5 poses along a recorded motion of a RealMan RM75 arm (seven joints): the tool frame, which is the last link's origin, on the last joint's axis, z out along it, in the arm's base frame.
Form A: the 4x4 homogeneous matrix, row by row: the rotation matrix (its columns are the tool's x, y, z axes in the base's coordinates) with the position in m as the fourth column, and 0 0 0 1 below. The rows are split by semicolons.
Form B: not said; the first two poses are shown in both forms.
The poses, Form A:
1: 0.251 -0.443 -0.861 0.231; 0.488 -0.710 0.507 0.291; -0.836 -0.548 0.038 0.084; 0 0 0 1
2: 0.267 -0.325 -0.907 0.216; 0.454 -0.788 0.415 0.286; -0.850 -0.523 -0.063 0.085; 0 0 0 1
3: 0.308 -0.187 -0.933 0.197; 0.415 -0.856 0.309 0.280; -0.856 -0.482 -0.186 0.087; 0 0 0 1
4: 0.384 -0.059 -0.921 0.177; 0.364 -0.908 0.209 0.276; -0.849 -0.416 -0.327 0.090; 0 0 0 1
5: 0.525 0.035 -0.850 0.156; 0.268 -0.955 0.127 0.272; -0.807 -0.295 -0.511 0.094; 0 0 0 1
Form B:
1: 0.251 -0.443 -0.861 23.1; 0.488 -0.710 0.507 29.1; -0.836 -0.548 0.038 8.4; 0 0 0 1
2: 0.267 -0.325 -0.907 21.6; 0.454 -0.788 0.415 28.6; -0.850 -0.523 -0.063 8.5; 0 0 0 1
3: 0.308 -0.187 -0.933 19.7; 0.415 -0.856 0.309 28.0; -0.856 -0.482 -0.186 8.7; 0 0 0 1
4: 0.384 -0.059 -0.921 17.7; 0.364 -0.908 0.209 27.6; -0.849 -0.416 -0.327 9.0; 0 0 0 1
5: 0.525 0.035 -0.850 15.6; 0.268 -0.955 0.127 27.2; -0.807 -0.295 -0.511 9.4; 0 0 0 1
